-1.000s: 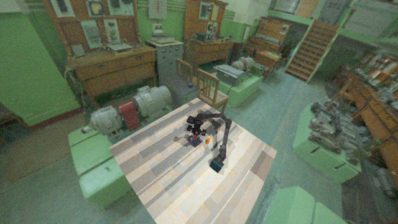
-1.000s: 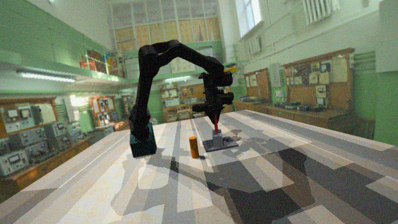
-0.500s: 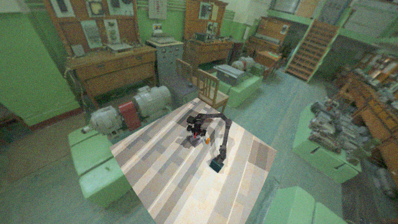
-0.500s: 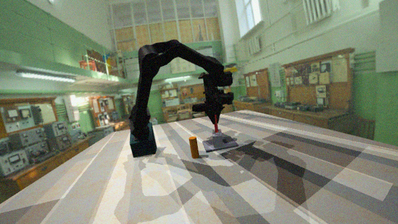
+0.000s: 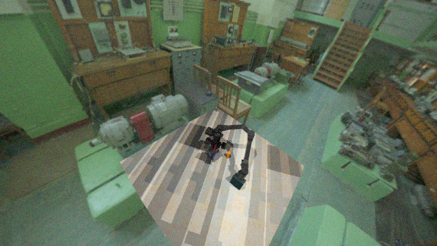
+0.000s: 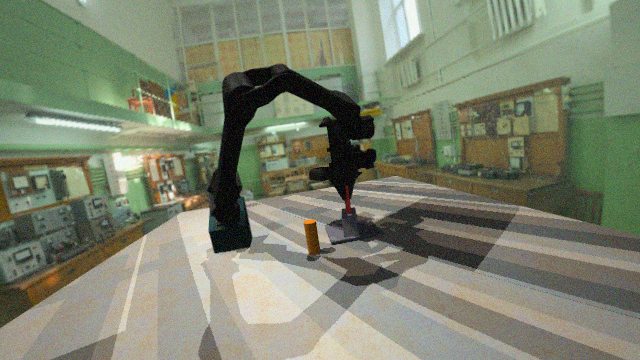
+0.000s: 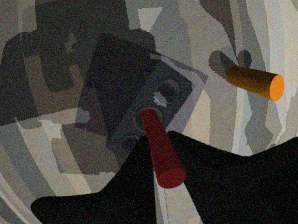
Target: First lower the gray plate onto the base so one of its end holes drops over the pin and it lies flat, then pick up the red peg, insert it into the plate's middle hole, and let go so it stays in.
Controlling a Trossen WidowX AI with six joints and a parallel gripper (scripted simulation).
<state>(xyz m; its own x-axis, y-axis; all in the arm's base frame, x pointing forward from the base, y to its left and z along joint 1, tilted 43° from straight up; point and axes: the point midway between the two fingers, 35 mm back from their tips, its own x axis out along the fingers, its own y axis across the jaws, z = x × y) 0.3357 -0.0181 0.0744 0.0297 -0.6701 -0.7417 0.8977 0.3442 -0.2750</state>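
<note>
Now: gripper tip right at the red peg. The rest, counted from my gripper tip: orange cylinder 12 cm behind, 7 cm to the right, 6 cm below; then dark base 9 cm below, 2 cm to the left, 1 cm ahead; then gray plate 5 cm below.
</note>
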